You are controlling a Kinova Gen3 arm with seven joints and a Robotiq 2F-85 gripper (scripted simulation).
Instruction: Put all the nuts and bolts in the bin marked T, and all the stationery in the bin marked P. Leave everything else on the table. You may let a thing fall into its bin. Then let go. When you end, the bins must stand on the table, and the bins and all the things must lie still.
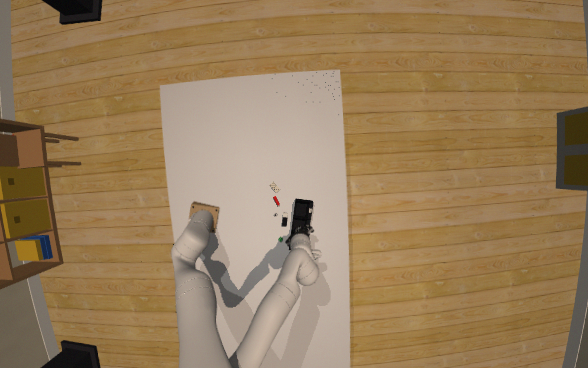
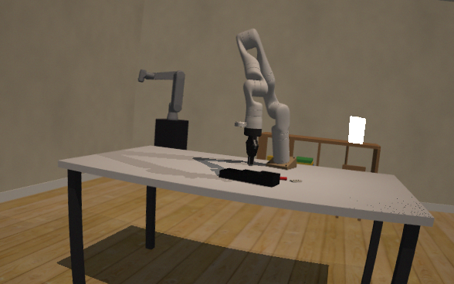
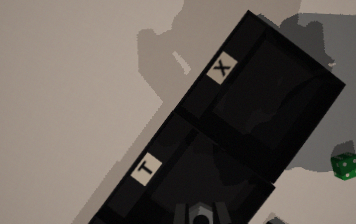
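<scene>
My hand is 1 cm short of the black double bin and 6 cm above it. From my hand the other things lie so: black eraser: 7 cm behind, 3 cm to the left, 8 cm below; then red battery: 11 cm behind, 12 cm to the left, 8 cm below; then green die: 9 cm behind, 7 cm to the right, 8 cm below.
</scene>
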